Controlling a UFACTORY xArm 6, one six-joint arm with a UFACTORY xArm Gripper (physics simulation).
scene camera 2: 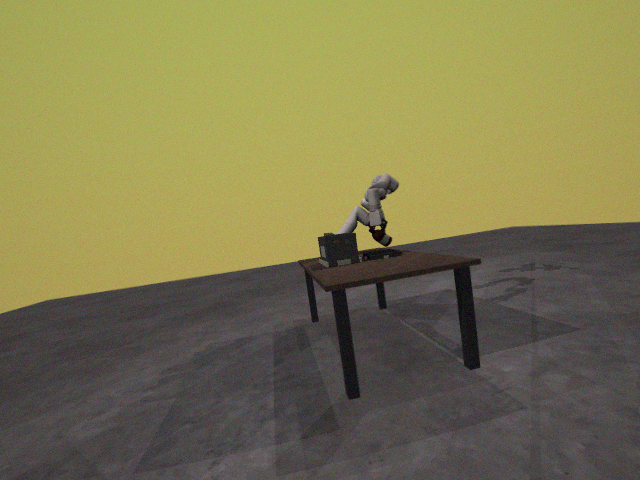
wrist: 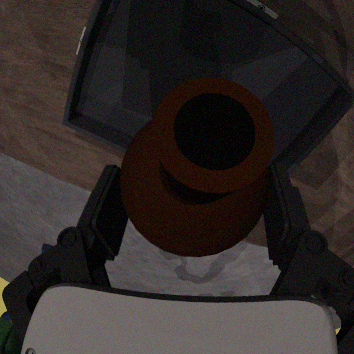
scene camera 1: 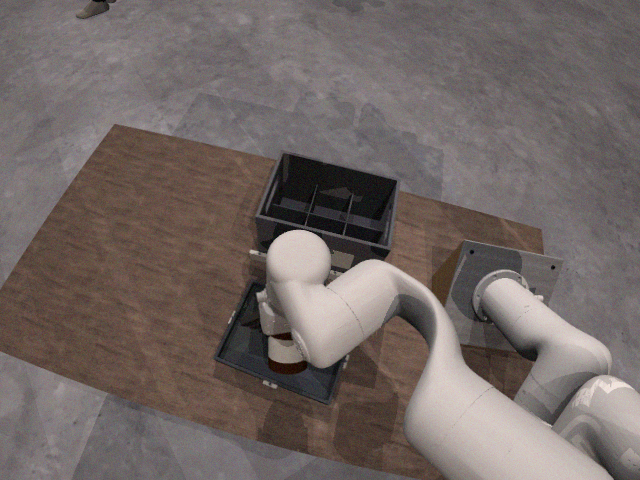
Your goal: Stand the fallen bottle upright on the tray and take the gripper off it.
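The brown bottle with a white label is held in the air above the dark tray. In the scene camera 2 view it is tilted, with its base down to the right. In the wrist view its open mouth faces the camera and its shoulder fills the space between the fingers. My gripper is shut on the bottle, one finger on each side. In the scene camera 1 view the arm hides the fingers and the bottle's upper part.
A dark divided crate stands beside the tray on the wooden table. The arm's base sits on a grey plate at the right in the scene camera 1 view. A person's shoe shows on the floor.
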